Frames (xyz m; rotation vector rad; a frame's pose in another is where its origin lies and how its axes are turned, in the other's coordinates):
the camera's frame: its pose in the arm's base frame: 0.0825 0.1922 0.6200 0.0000 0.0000 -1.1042
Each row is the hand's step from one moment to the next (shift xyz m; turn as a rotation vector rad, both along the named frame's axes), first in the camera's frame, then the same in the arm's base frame.
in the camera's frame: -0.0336 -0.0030 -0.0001 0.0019 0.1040 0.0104
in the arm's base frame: -0.0178 0.0287 -0.0001 0.0937 0.0451 0.0104
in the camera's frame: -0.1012 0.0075 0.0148 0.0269 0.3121 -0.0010
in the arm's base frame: -0.0388 0.0938 0.0148 0.2908 0.1164 -0.0010
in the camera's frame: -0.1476 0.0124 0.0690 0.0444 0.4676 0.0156
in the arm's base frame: -0.0553 0.1374 0.0690 0.4376 0.1707 0.0156
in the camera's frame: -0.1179 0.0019 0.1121 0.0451 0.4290 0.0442
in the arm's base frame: -0.0513 0.1062 0.1121 0.4034 0.1527 0.0442
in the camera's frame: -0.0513 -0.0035 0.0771 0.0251 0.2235 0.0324
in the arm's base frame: -0.0262 0.0442 0.0771 0.2109 0.0781 0.0324
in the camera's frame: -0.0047 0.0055 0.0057 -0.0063 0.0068 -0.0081
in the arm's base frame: 0.0028 0.0067 0.0057 0.0032 0.0087 -0.0081
